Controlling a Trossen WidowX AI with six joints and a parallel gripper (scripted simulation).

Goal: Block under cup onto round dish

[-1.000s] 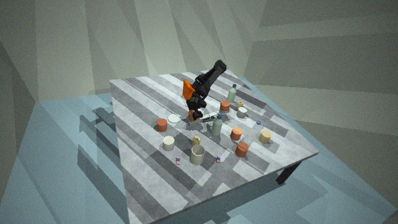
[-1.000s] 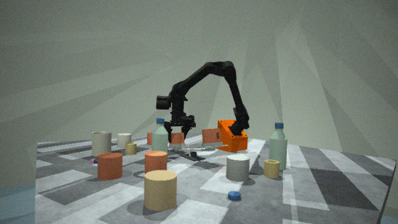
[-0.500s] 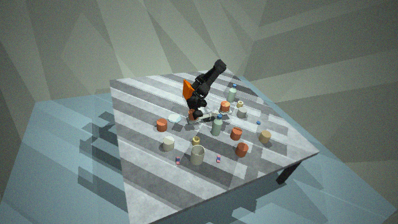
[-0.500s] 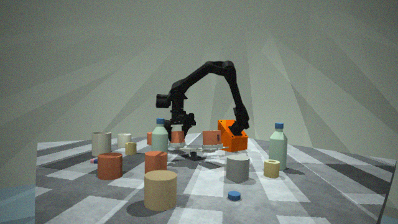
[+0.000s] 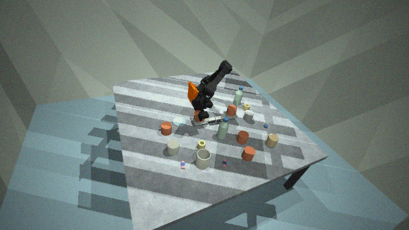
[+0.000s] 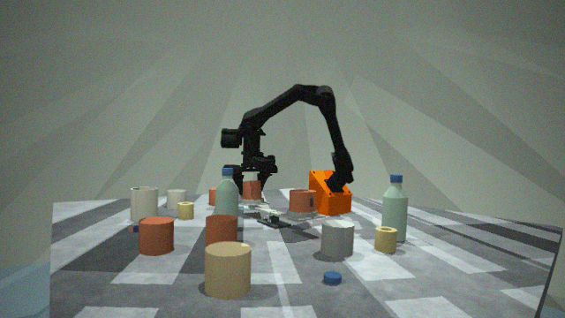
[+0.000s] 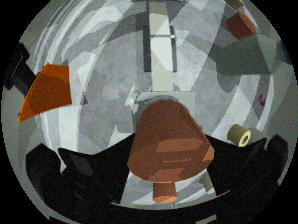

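The pale blue round dish lies 12 cm to the right of my gripper tip, 7 cm below it and 6 cm behind it. Also, from my gripper tip: grey cylinder 43 cm to the left, 4 cm below, 2 cm ahead; blue cap 52 cm to the left, 13 cm ahead, 7 cm below; small grey block 1 cm to the left, 1 cm below.
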